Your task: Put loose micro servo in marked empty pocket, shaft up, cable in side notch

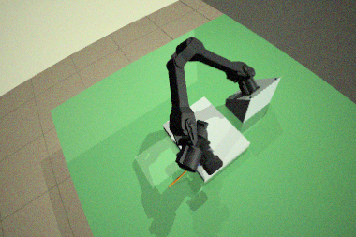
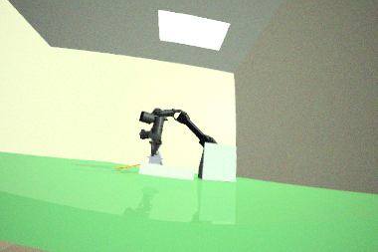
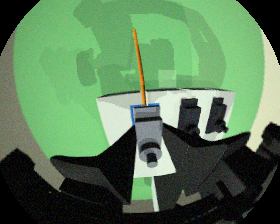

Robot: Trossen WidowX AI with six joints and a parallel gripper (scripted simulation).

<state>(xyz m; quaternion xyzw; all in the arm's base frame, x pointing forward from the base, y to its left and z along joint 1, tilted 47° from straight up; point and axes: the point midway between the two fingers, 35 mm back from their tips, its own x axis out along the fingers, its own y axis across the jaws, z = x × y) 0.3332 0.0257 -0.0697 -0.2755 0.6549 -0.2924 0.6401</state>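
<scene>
Right now the white deck is 12 cm behind my gripper tip, 7 cm to the right of it and 6 cm below it.
</scene>
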